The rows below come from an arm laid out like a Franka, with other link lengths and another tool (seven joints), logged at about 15 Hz.
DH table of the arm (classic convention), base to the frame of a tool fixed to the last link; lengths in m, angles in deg. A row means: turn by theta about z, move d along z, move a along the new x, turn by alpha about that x. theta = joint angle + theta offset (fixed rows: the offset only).
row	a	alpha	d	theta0
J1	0	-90	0.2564	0
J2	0	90	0	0
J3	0.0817	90	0.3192	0
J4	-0.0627	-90	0	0
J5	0	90	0.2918	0
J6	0.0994	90	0	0
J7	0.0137	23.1	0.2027	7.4
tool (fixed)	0	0	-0.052	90
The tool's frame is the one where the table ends.
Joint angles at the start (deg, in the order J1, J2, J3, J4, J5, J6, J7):
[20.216, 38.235, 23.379, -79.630, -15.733, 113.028, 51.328]
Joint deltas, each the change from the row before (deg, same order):
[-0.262, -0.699, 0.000, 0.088, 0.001, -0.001, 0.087]
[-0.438, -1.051, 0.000, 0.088, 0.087, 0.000, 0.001]
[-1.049, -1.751, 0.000, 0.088, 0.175, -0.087, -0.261]
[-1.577, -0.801, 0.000, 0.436, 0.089, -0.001, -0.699]
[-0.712, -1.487, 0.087, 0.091, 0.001, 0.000, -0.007]
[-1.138, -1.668, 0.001, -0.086, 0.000, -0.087, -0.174]
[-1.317, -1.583, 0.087, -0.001, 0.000, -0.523, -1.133]
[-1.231, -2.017, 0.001, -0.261, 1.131, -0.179, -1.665]
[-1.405, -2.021, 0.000, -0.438, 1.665, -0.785, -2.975]
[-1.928, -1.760, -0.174, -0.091, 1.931, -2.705, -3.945]
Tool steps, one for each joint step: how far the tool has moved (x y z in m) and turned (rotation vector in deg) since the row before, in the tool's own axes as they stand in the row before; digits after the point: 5 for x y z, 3 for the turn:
[-0.00141, -0.00247, -0.00812, 0.728, -0.454, 0.103]
[-0.00170, -0.00379, -0.01203, 0.986, -0.686, 0.131]
[-0.00015, -0.00849, -0.02055, 1.580, -1.015, 0.299]
[0.00573, -0.01436, -0.01451, 1.223, -0.744, 0.591]
[-0.00207, -0.00545, -0.01711, 1.457, -0.873, 0.099]
[0.00167, -0.00869, -0.01909, 1.624, -0.663, 0.333]
[0.00344, -0.00948, -0.01868, 1.065, -0.302, -0.330]
[0.00106, -0.00686, -0.02070, 0.607, -1.127, -0.345]
[0.00379, -0.00563, -0.01930, -0.522, -0.766, -0.966]
[0.01279, -0.00706, -0.01886, -1.795, 0.503, -0.639]

